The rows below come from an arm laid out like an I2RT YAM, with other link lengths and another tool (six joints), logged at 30 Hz.
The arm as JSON. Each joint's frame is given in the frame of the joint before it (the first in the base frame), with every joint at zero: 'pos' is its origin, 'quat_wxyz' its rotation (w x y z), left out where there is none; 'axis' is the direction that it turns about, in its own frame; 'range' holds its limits. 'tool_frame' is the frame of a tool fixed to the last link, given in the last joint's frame.
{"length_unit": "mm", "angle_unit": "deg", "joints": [
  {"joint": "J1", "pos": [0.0, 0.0, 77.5], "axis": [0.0, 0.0, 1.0], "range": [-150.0, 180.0]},
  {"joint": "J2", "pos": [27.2, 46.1, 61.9], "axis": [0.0, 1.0, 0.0], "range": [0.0, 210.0]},
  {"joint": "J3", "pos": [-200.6, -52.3, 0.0], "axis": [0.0, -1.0, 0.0], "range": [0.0, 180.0]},
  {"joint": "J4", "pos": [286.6, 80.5, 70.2], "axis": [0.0, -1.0, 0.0], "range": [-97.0, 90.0]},
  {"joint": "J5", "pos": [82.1, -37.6, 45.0], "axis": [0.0, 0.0, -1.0], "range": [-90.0, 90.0]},
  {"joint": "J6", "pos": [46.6, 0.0, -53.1], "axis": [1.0, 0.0, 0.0], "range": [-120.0, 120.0]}
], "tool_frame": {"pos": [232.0, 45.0, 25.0], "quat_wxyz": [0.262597, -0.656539, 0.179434, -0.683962]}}
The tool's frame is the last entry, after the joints.
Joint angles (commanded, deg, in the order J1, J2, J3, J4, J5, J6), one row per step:
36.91 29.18 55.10 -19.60 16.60 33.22
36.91 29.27 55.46 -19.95 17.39 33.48
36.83 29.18 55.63 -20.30 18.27 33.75
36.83 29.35 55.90 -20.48 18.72 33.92
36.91 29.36 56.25 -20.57 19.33 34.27
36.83 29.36 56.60 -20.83 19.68 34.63
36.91 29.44 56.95 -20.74 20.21 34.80
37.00 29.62 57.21 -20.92 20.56 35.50
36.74 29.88 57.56 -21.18 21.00 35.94
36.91 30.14 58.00 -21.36 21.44 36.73
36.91 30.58 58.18 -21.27 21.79 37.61
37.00 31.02 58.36 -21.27 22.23 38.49
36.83 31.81 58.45 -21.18 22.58 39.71
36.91 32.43 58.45 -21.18 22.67 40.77
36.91 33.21 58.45 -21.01 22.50 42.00
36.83 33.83 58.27 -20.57 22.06 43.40
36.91 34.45 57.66 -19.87 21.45 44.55
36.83 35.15 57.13 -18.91 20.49 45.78
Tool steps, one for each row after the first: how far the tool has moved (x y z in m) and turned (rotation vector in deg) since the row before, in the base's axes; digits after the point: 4 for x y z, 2 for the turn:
0.0012 -0.0041 0.0009 0.26 0.20 -0.76
0.0014 -0.0052 0.0002 0.28 0.22 -0.93
0.0010 -0.0021 0.0004 0.15 0.15 -0.43
-0.0003 -0.0034 0.0029 0.53 -0.05 -0.49
0.0000 -0.0031 0.0020 0.43 0.06 -0.39
-0.0003 -0.0028 0.0034 0.43 -0.20 -0.43
0.0006 -0.0015 0.0005 0.64 0.30 -0.18
0.0021 -0.0038 0.0002 0.36 0.29 -0.65
0.0001 -0.0017 0.0017 0.80 0.24 -0.18
0.0023 -0.0012 -0.0005 0.77 0.39 -0.26
0.0021 -0.0010 -0.0010 0.73 0.46 -0.26
0.0051 -0.0010 -0.0037 0.84 0.81 -0.40
0.0032 0.0016 -0.0040 0.66 0.76 0.08
0.0038 0.0026 -0.0041 0.81 0.78 0.26
0.0033 0.0028 -0.0032 1.11 0.62 0.45
0.0035 0.0058 -0.0061 0.76 0.70 0.76
0.0034 0.0061 -0.0044 0.98 0.52 0.94

